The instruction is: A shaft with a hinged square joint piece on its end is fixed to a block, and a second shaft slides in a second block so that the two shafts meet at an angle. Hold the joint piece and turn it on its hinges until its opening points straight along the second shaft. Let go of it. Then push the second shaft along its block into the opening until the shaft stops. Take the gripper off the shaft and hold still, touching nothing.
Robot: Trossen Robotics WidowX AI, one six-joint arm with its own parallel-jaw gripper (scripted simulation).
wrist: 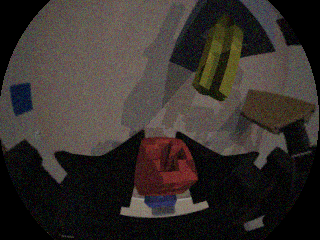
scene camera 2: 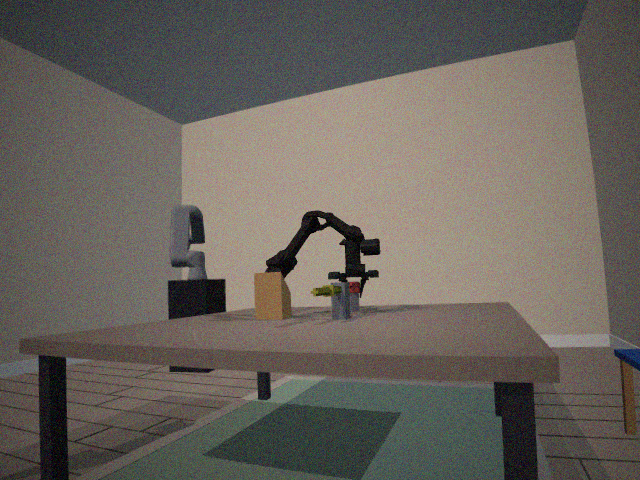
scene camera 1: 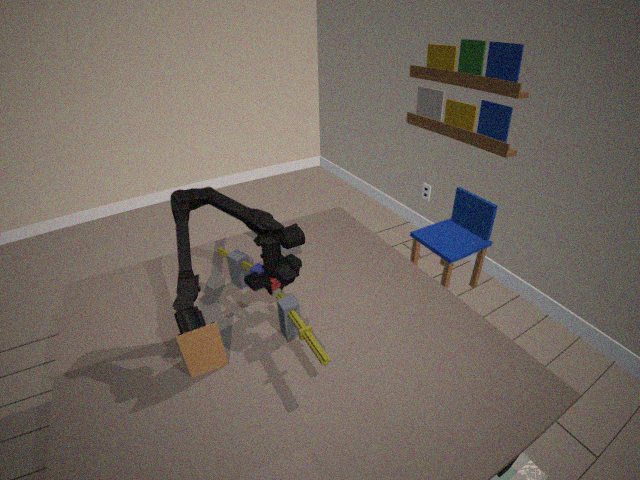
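Note:
The gripper [scene camera 1: 276, 291] can be seen, and the wrist view [wrist: 160, 134] shows it as well. A red joint piece [wrist: 164, 167] is also visible.

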